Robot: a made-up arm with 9 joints. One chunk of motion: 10 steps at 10 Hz.
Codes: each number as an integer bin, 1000 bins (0 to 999) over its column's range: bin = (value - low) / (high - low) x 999, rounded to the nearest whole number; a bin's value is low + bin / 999 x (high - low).
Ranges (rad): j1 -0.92..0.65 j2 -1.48..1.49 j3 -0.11..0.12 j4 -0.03..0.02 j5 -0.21..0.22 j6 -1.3..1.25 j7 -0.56..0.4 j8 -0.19..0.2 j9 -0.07..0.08
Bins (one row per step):
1: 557 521 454 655 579 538 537 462 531
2: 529 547 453 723 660 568 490 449 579
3: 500 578 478 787 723 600 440 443 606
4: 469 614 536 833 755 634 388 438 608
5: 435 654 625 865 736 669 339 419 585
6: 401 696 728 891 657 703 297 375 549
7: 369 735 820 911 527 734 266 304 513
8: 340 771 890 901 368 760 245 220 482
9: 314 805 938 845 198 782 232 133 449
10: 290 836 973 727 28 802 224 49 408
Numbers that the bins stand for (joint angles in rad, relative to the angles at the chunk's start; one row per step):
1: -0.0446 0.0689 -0.0055 0.0028 0.0392 0.0733 -0.0440 -0.0096 0.0097
2: -0.0886 0.1462 -0.0057 0.0062 0.0741 0.1498 -0.0891 -0.0147 0.0169
3: -0.1342 0.2384 0.0001 0.0094 0.1012 0.2315 -0.1372 -0.0171 0.0210
4: -0.1829 0.3454 0.0134 0.0117 0.1150 0.3183 -0.1871 -0.0190 0.0213
5: -0.2364 0.4643 0.0339 0.0133 0.1068 0.4077 -0.2342 -0.0264 0.0178
6: -0.2898 0.5892 0.0576 0.0146 0.0728 0.4944 -0.2746 -0.0436 0.0124
7: -0.3401 0.7051 0.0788 0.0156 0.0168 0.5736 -0.3044 -0.0713 0.0070
8: -0.3857 0.8122 0.0949 0.0151 -0.0516 0.6399 -0.3246 -0.1041 0.0024
9: -0.4265 0.9132 0.1060 0.0123 -0.1248 0.6961 -0.3371 -0.1381 -0.0026
10: -0.4642 1.0054 0.1140 0.0064 -0.1979 0.7471 -0.3447 -0.1709 -0.0087

